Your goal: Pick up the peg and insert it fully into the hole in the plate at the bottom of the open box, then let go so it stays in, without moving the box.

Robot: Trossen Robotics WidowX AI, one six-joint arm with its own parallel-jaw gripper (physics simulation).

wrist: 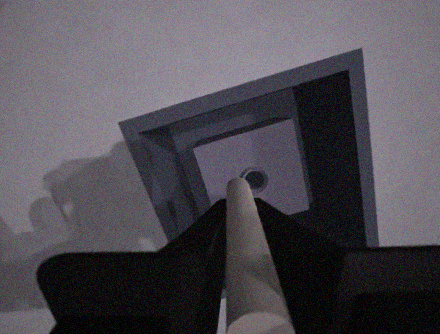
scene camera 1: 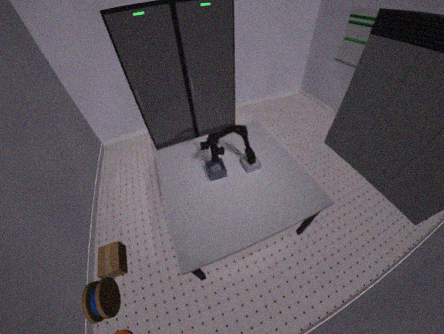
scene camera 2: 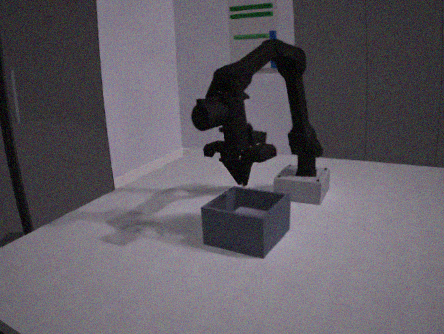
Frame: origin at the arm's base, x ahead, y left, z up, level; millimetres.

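Seen in the pictures: gripper, fingertip midpoint: (wrist: pixel 239 206) (scene camera 2: pixel 242 184); arm's base, link origin: (scene camera 1: pixel 251 161) (scene camera 2: pixel 306 173).
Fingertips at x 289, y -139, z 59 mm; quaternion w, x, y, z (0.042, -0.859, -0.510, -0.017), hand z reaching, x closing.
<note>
Offsets run from my fingertips to a thing's middle. "*": to the spot under its first point. Level surfaces: height alone.
The peg @[6 mm back, 1 mm left, 30 mm up] (wrist: pixel 247 250), a pale round rod, is held between the dark fingers of my gripper (scene camera 2: pixel 243 183) (wrist: pixel 239 206), which is shut on it. The open box @[21 mm ahead, 15 mm left, 81 mm down] (scene camera 2: pixel 232 232) (wrist: pixel 368 150) (scene camera 1: pixel 217 176) is blue-grey and square. In scene camera 2 the fingertips are just above the box's back rim. The pale plate @[21 mm ahead, 15 mm left, 96 mm down] (wrist: pixel 225 155) lies at the box's bottom, with a round dark hole @[* 30 mm ahead, 18 mm left, 91 mm down] (wrist: pixel 257 179). In the wrist view the peg's tip shows just left of the hole, overlapping its edge. How far the tip is above the plate is hard to tell.
The arm's pale base block (scene camera 2: pixel 300 190) (scene camera 1: pixel 251 165) stands behind and right of the box on the white table @[130 mm down] (scene camera 1: pixel 235 220) (scene camera 2: pixel 150 290). The arm's shadow falls left of the box. Dark cabinets (scene camera 1: pixel 150 75) stand behind the table. A cardboard box (scene camera 1: pixel 111 260) and a spool (scene camera 1: pixel 102 300) are on the floor.
</note>
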